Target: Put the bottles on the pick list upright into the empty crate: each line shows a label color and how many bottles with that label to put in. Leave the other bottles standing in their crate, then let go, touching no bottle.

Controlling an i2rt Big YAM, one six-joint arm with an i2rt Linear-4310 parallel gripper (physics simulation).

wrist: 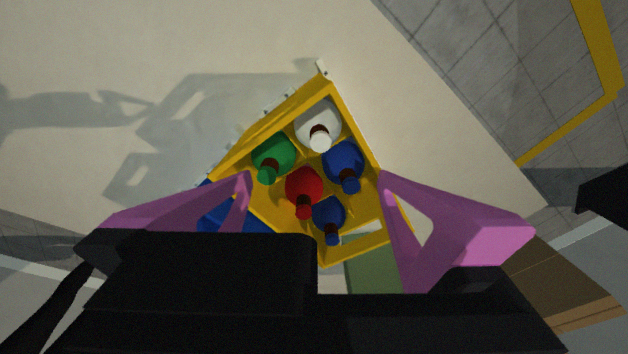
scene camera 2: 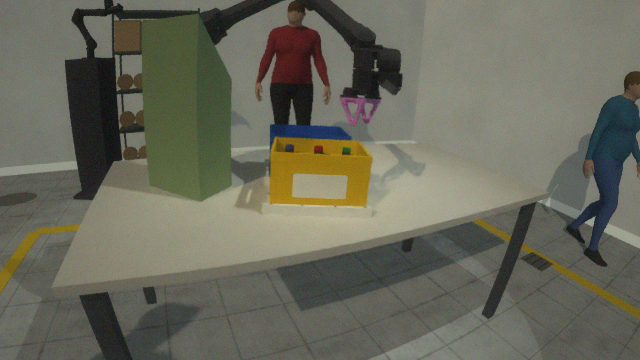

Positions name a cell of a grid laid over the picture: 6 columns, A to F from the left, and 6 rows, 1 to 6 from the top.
Note:
In view: my gripper (scene camera 2: D3), a blue bottle (wrist: D4), a green bottle (wrist: C3) and a red bottle (wrist: C4).
My gripper shows as well in the wrist view (wrist: D4).

